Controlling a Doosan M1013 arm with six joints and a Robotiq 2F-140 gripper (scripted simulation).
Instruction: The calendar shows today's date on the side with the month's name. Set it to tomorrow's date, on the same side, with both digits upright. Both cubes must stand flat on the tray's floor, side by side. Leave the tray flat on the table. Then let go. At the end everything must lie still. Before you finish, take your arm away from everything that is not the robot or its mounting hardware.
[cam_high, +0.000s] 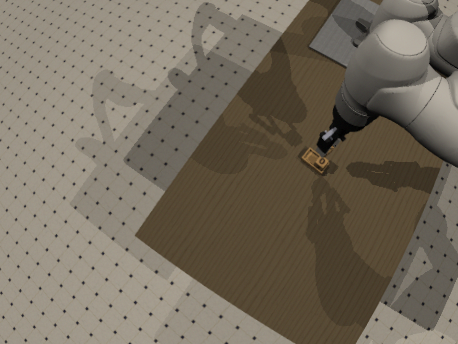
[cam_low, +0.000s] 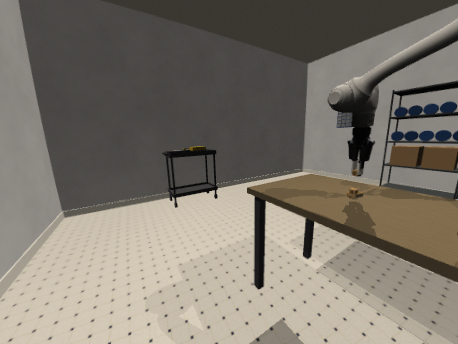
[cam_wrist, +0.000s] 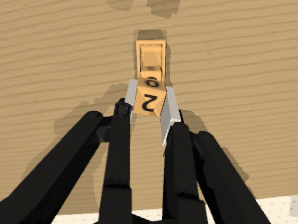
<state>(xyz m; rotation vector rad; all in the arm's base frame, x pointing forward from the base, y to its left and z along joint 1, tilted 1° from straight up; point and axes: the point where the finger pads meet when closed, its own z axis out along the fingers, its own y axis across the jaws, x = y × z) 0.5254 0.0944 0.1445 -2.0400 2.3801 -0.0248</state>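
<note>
Now: hand 14 cm above the wooden calendar tray.
</note>
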